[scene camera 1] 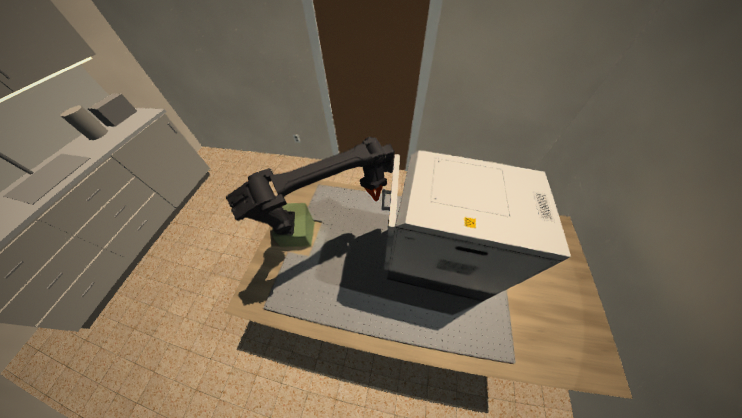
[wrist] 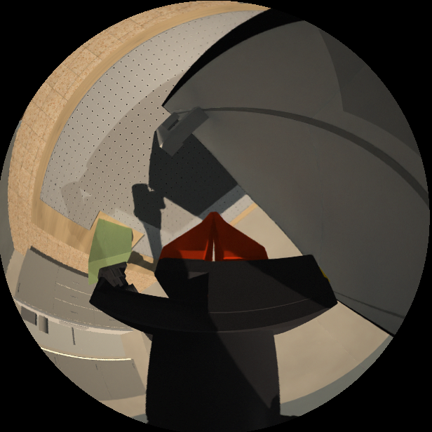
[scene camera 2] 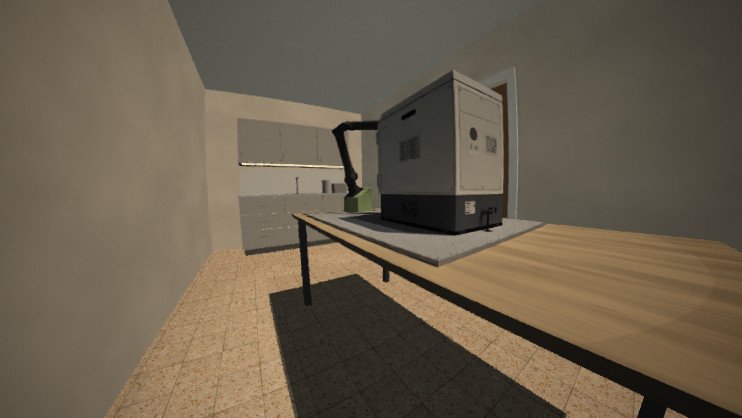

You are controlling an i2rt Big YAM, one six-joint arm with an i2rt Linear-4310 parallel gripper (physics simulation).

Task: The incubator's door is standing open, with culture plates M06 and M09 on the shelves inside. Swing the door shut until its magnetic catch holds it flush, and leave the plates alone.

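Where they show: gripper, fingertip midpoint: (scene camera 1: 376, 200); arm's base, link origin: (scene camera 1: 286, 223) (scene camera 2: 355, 192).
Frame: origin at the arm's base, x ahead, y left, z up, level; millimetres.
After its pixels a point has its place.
The white incubator (scene camera 1: 469, 189) @[x 760, y -122, z 407 mm] (scene camera 2: 420, 155) @[x 815, y -310, z 147 mm] stands on the grey perforated board. Its door (scene camera 1: 394, 192) @[x 526, y -106, z 373 mm] (wrist: 285, 160) is ajar, with a narrow wedge-shaped gap to the body at the far end, widest away from the hinge side. The door's grey handle (scene camera 1: 386, 200) @[x 506, y 50, z 125 mm] (wrist: 182, 131) sticks out from the outer face. My gripper (scene camera 1: 375, 198) @[x 470, y -10, z 203 mm] (wrist: 213, 217) is shut and empty, its red fingertips pointing down in front of the door, beside the handle. The wrist above it is close to the door's upper far edge; contact cannot be told. Plates M06 and M09 do not show; the shelves are hidden.
The green arm base (scene camera 1: 295, 228) @[x 50, y -24, z -15 mm] (scene camera 2: 358, 201) @[x 103, y -52, z -64 mm] (wrist: 110, 245) stands at the end of the wooden table (scene camera 1: 560, 332) @[x 1319, y -499, z -155 mm] (scene camera 2: 597, 290) @[x 1315, y -539, z -155 mm]. The perforated board (scene camera 1: 321, 306) @[x 208, y -374, z -142 mm] (scene camera 2: 430, 251) @[x 1006, y -557, z -142 mm] (wrist: 125, 75) lies under the incubator. Grey cabinets (scene camera 1: 98, 207) (scene camera 2: 275, 223) stand beyond the table.
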